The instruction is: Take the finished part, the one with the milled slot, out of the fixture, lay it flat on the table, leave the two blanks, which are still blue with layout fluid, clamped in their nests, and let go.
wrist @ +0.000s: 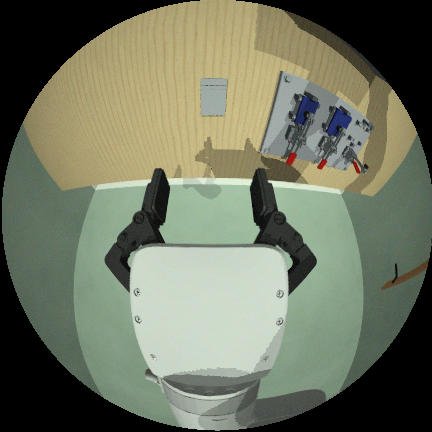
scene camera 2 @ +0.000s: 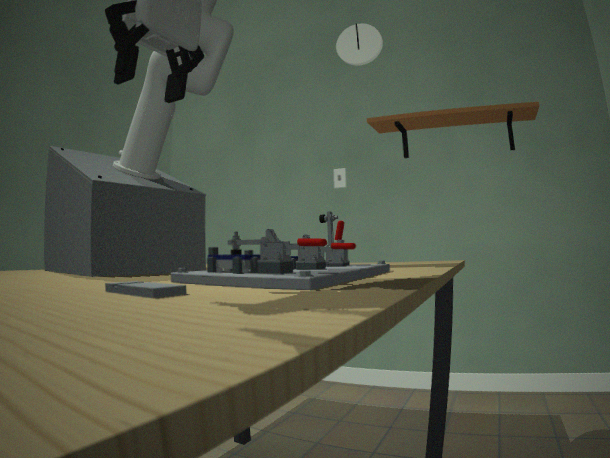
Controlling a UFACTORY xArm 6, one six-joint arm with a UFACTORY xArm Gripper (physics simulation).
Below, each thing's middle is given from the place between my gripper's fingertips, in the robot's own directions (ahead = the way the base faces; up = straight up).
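From my hand, the finished part (scene camera 2: 135, 288) is 230 mm below, and going by their middles it's the nearest to my hand of the things named here. The fixture plate (scene camera 2: 331, 275) is 310 mm to the left of my hand, 10 mm ahead of it and 230 mm below it.
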